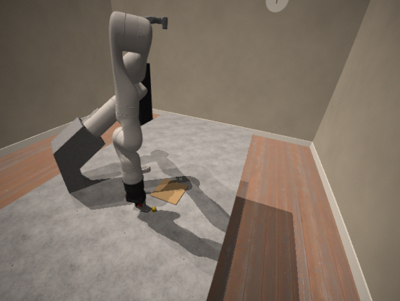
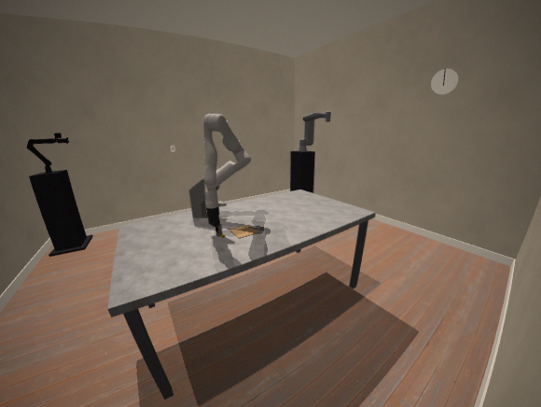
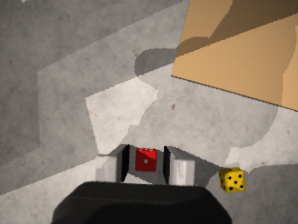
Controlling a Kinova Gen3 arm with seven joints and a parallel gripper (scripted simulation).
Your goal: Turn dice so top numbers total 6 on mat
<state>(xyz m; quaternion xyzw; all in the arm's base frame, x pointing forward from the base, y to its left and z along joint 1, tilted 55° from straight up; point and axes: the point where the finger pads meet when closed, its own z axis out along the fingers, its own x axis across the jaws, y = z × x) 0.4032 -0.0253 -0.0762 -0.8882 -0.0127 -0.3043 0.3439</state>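
My gripper is now 10 mm above the red die. The rest, counted from my hand: tan mat: 150 mm to the left, 60 mm ahead, 20 mm below; white die: 250 mm to the left, 70 mm ahead, 10 mm below; yellow die: 70 mm ahead, 10 mm to the left, 10 mm below.
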